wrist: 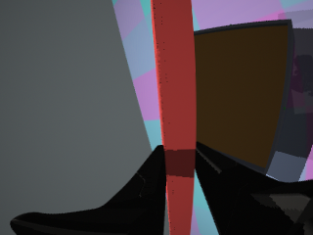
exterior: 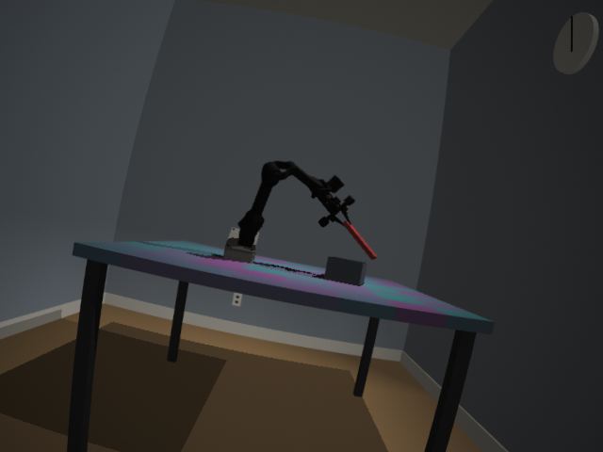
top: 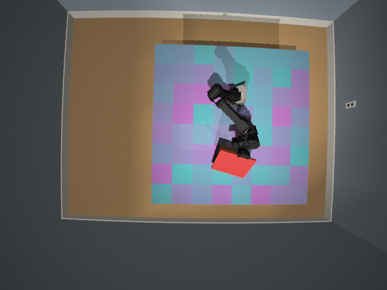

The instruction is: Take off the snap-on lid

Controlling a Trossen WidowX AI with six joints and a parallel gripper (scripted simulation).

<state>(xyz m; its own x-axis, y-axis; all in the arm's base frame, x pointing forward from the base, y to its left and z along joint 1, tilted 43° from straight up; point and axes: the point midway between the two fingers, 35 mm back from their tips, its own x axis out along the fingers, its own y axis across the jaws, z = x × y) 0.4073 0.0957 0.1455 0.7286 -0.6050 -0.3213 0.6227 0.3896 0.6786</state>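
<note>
Right now my gripper tip is 60 mm short of the red lid, 20 mm to the left of it and 50 mm above it. From my gripper tip the other things lie so: grey storage box 30 mm ahead, 10 mm to the right, 190 mm below.
</note>
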